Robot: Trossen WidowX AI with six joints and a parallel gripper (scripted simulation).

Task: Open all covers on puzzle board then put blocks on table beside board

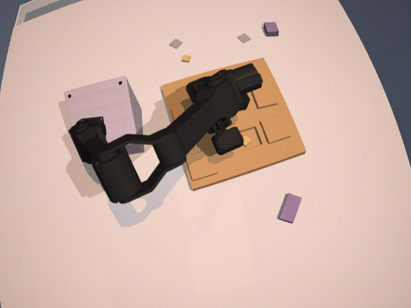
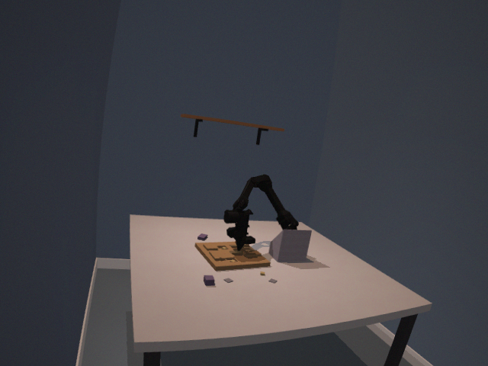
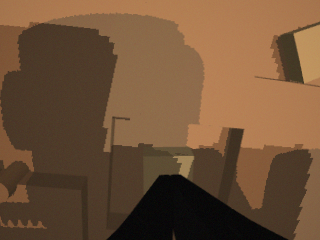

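Now: the orange puzzle board 5 cm ahead of my gripper tip and 1 cm to the left of it. Also, from my gripper tip: flat purple block: 17 cm ahead, 21 cm to the right, 1 cm below.
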